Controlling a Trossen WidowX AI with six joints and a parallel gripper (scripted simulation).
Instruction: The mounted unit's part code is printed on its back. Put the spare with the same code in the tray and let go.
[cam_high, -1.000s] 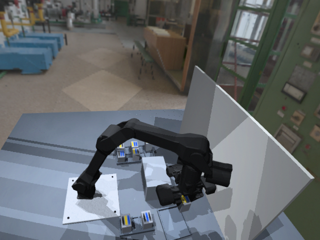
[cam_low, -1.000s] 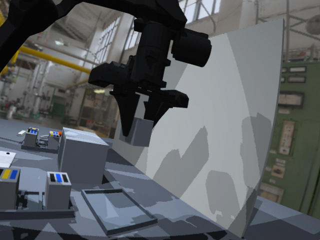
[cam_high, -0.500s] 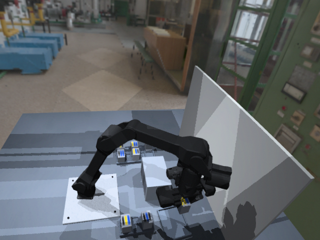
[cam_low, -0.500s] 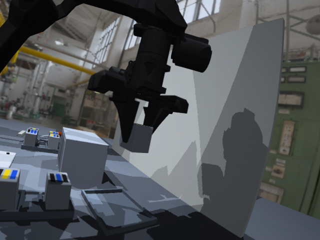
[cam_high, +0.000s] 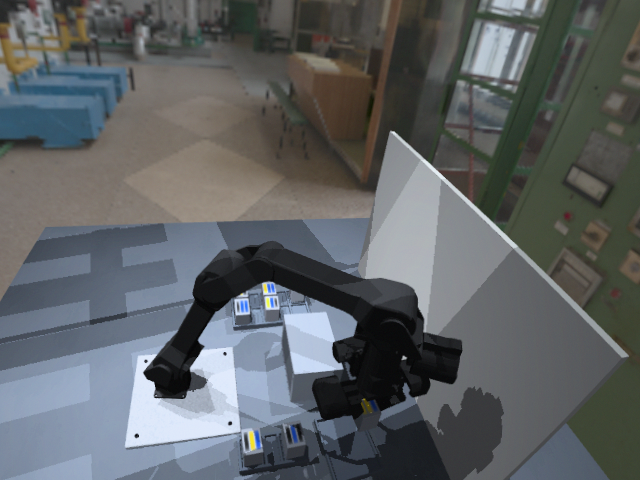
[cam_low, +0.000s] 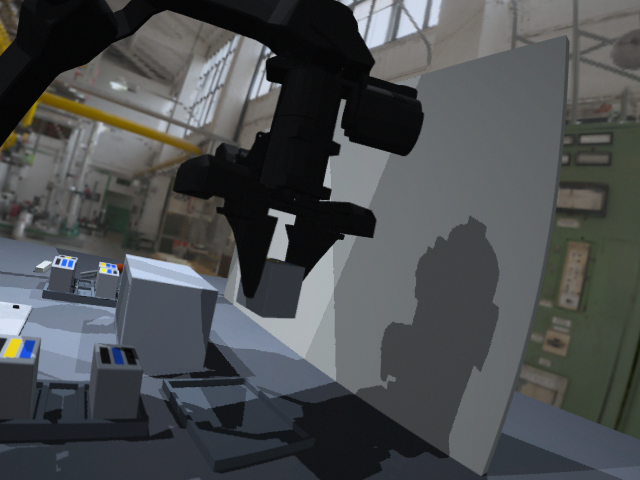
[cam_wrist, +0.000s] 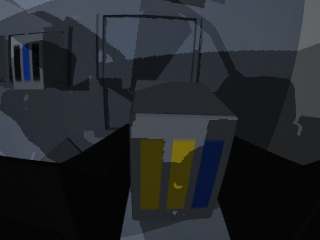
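Right now the flat tray is 10 mm behind my gripper tip and 120 mm below it. Round my gripper tip: rack 150 mm behind, 10 mm to the right, 110 mm below; then grey panel 160 mm ahead, 210 mm to the left, 100 mm above; then mounted unit 80 mm behind, 190 mm to the left, 70 mm below.
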